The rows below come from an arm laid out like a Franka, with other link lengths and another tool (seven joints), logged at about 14 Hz.
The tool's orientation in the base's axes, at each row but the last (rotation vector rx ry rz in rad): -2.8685, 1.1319, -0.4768; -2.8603, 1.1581, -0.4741; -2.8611, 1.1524, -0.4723; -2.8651, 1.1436, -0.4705; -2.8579, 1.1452, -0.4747; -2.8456, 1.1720, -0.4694
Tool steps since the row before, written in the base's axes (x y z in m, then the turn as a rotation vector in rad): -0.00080, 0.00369, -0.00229, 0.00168, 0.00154, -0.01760; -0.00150, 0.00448, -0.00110, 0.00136, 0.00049, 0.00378; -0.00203, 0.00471, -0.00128, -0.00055, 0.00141, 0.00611; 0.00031, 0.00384, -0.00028, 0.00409, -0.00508, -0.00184; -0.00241, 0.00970, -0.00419, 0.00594, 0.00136, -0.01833; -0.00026, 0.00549, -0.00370, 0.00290, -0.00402, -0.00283
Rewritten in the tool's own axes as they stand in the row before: -0.00365, -0.00189, 0.00161, -0.00468, 0.00004, 0.01712; -0.00437, -0.00209, 0.00020, 0.00161, -0.00177, -0.00326; -0.00493, -0.00189, 0.00021, 0.00031, -0.00146, -0.00612; -0.00246, -0.00298, 0.00001, 0.00574, 0.00121, 0.00338; -0.00936, -0.00489, 0.00245, -0.00181, -0.00248, 0.01907; -0.00496, -0.00324, 0.00298, 0.00398, 0.00129, 0.00388
